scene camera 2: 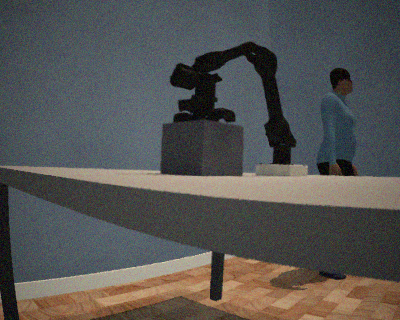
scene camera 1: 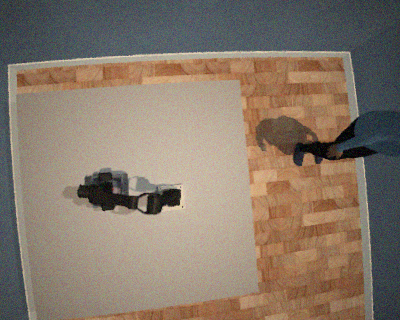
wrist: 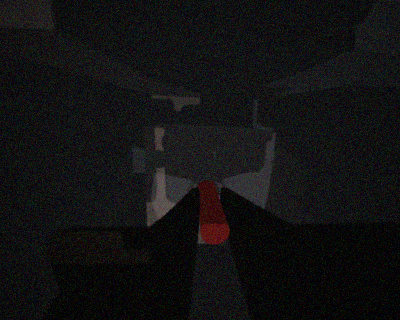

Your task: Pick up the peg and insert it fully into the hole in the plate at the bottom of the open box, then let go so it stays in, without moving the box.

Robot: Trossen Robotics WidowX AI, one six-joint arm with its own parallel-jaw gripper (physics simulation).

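Seen in the pictures: gripper, between the fingertips: (wrist: 209,194); arm's base, origin of its link: (scene camera 2: 282,164) (scene camera 1: 174,195).
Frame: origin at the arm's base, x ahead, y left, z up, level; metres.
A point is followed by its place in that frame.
The red peg (wrist: 213,212) {x 0.348, y -0.016, z 0.060 m} is between the two dark fingertips of my gripper (wrist: 209,194) {x 0.346, y -0.017, z 0.036 m} in the wrist view, with its near round end toward the camera. The gripper is shut on it. The white open box (scene camera 1: 182,203) {x -0.046, y 0.043, z 0.000 m} (scene camera 2: 270,170) {x 0.085, y 0.017, z -0.021 m} stands on the table, and the gripper reaches down into it from above in scene camera 2. In scene camera 1 the arm covers most of the box. The far end of the peg points toward the dim box bottom. The hole and the peg's lower tip are too dark and hidden to make out.
The arm's base stands on a grey block (scene camera 2: 202,149) {x 0.410, y 0.069, z 0.026 m} on the table (scene camera 1: 150,260) {x 0.118, y 0.383, z -0.038 m} (scene camera 2: 345,192) {x 0.648, y 0.580, z -0.038 m}, left of the box. A person in blue (scene camera 1: 380,132) (scene camera 2: 336,125) stands on the wooden floor beyond the table.
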